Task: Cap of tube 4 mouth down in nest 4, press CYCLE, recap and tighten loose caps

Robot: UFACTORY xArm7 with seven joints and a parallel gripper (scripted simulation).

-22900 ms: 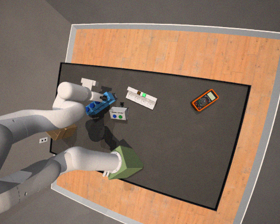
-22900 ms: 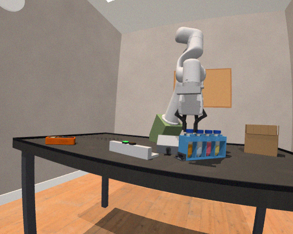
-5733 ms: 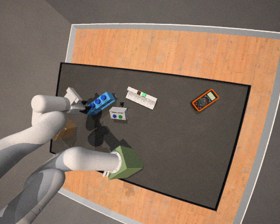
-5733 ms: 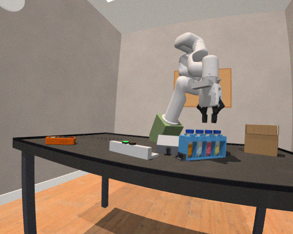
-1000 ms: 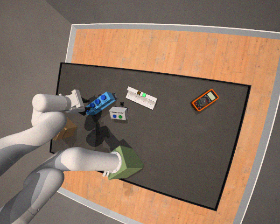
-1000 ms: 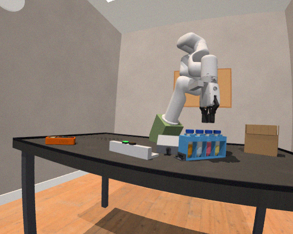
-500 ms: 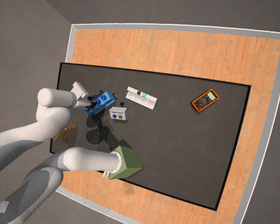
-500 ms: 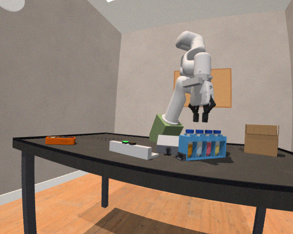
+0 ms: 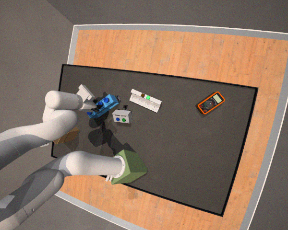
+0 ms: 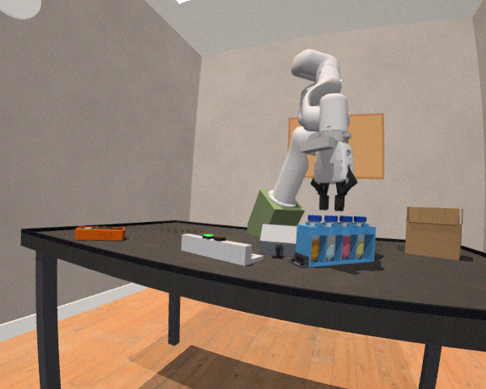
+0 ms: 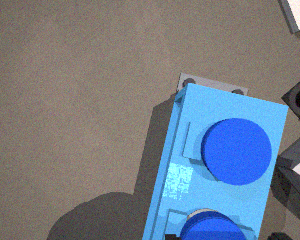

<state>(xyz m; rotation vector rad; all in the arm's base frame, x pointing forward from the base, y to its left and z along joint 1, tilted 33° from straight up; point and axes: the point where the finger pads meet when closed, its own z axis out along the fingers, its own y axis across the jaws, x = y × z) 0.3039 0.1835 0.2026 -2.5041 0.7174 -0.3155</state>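
Right now my hand is 40 mm short of the tube neck, 30 mm to the left of it and 40 mm above it. Round my hand: blue cycle key 70 mm behind, 130 mm to the right, 90 mm below; blue cap 40 mm ahead, 30 mm to the right, 40 mm below; key housing 40 mm behind, 150 mm to the right, 100 mm below.
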